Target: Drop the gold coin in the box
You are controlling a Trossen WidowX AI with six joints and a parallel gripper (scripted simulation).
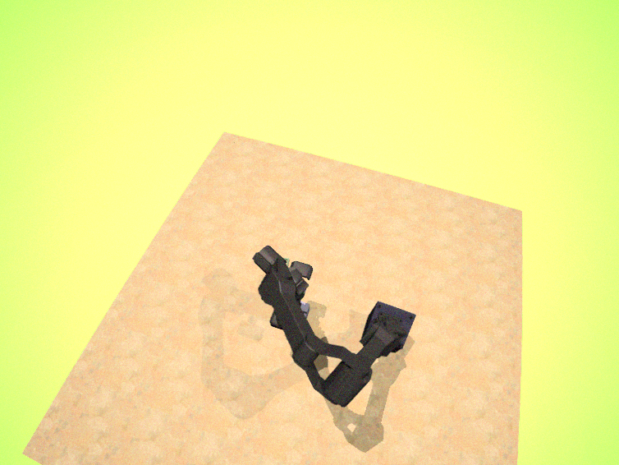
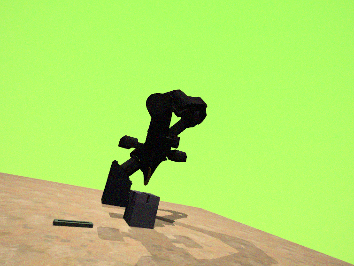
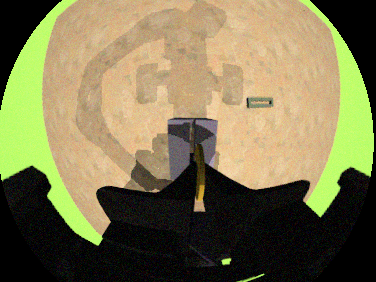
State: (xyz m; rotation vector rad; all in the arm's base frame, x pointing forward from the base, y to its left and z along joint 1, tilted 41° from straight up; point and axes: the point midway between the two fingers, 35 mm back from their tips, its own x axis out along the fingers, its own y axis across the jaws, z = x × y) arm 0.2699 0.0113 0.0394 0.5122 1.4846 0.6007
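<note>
My gripper tip is now 10 mm below the thin gold coin.
</note>
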